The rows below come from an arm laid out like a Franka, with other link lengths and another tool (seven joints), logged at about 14 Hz.
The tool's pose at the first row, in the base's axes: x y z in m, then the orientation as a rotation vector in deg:
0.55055 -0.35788 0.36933 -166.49 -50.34 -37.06
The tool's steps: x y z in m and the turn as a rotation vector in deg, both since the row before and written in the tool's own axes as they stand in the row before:
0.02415 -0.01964 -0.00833 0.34 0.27 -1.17
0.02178 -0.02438 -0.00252 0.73 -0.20 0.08
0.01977 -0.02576 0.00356 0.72 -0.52 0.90
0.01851 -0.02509 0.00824 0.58 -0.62 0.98
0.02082 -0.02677 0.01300 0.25 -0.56 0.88
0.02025 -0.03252 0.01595 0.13 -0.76 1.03
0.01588 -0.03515 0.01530 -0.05 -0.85 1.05
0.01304 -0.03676 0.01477 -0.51 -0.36 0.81
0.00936 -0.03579 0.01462 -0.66 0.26 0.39
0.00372 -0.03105 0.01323 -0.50 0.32 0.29
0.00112 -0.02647 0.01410 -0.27 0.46 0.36
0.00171 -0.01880 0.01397 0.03 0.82 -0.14
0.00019 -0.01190 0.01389 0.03 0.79 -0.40
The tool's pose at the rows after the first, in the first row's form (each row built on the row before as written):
0.55501 -0.33007 0.38499 -165.73 -52.10 -37.30
0.55663 -0.29858 0.39399 -165.23 -52.05 -36.55
0.55822 -0.26607 0.39676 -165.14 -50.81 -35.30
0.56127 -0.23401 0.39507 -165.23 -49.45 -34.00
0.56718 -0.19853 0.39000 -165.53 -48.22 -32.99
0.57096 -0.15802 0.38186 -166.07 -46.79 -31.76
0.57023 -0.11757 0.37264 -166.80 -45.32 -30.50
0.56681 -0.07718 0.36281 -167.63 -44.13 -30.20
0.56144 -0.03938 0.35164 -168.19 -43.49 -30.90
0.55378 -0.00853 0.33970 -168.55 -42.99 -31.60
0.54678 0.01726 0.32603 -168.64 -42.38 -32.38
0.54410 0.03659 0.31297 -168.17 -42.51 -33.54
0.54350 0.04921 0.29975 -167.65 -43.04 -34.68

